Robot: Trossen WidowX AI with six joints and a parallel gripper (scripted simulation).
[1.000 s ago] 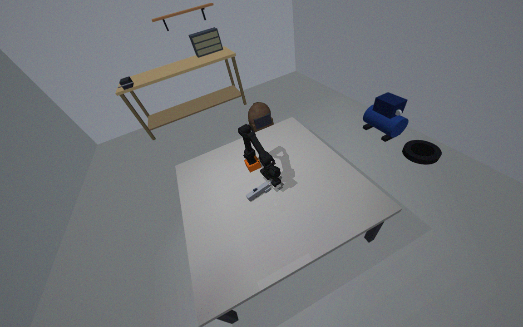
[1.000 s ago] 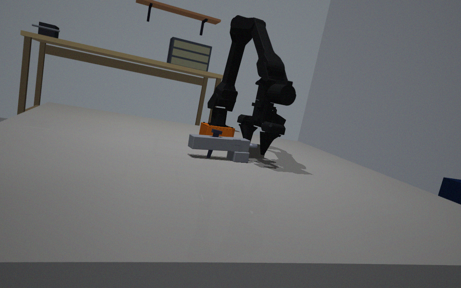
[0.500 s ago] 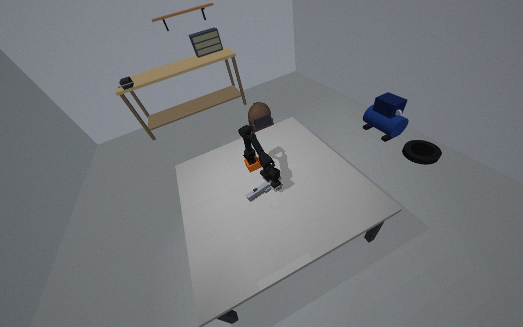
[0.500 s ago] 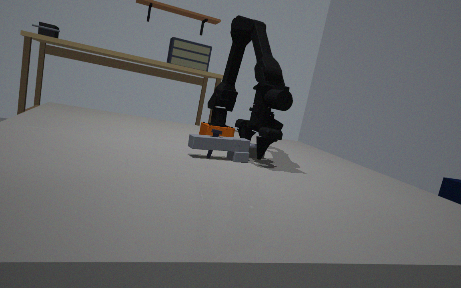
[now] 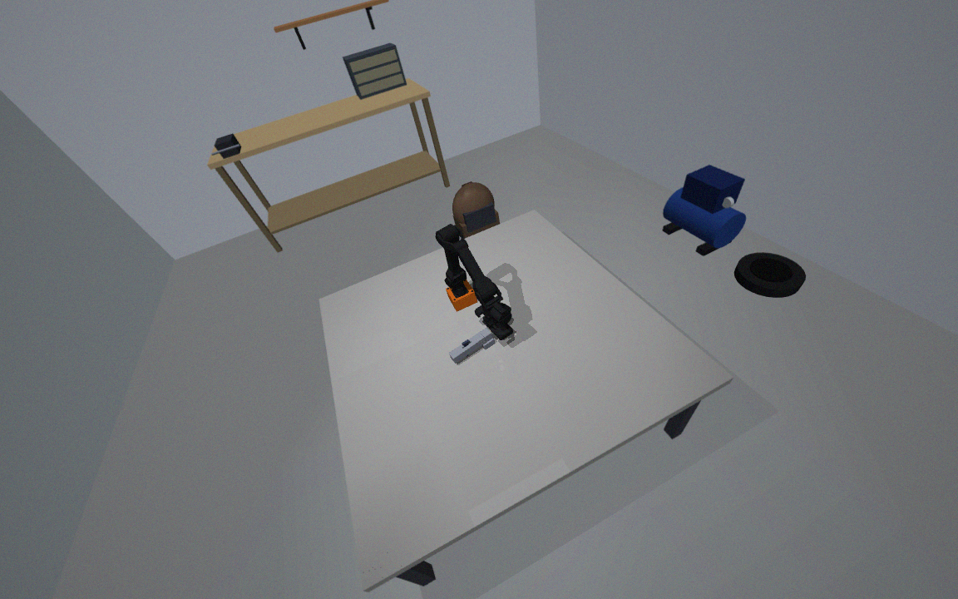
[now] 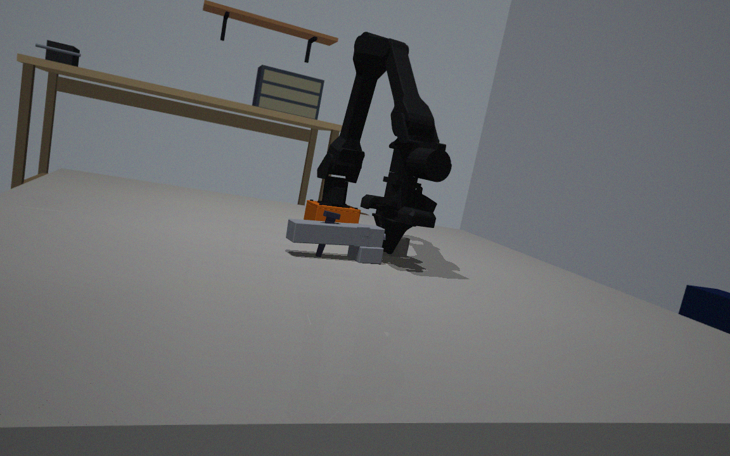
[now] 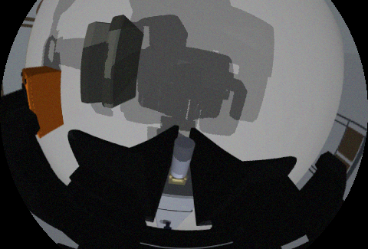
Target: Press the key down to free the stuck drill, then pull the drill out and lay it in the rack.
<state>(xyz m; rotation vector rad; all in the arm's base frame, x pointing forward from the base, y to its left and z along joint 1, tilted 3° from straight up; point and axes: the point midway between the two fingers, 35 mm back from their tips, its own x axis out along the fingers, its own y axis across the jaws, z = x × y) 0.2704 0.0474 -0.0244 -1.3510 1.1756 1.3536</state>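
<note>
My gripper tip is 10 mm short of the drill, 50 mm to the left of it and 30 mm below it. The rest, counted from my gripper tip: dark key 20 mm ahead, 140 mm to the right, 30 mm above; grey-olive block 80 mm behind, 40 mm to the left; grey drill fixture 20 mm ahead, 110 mm to the right, 20 mm above.
</note>
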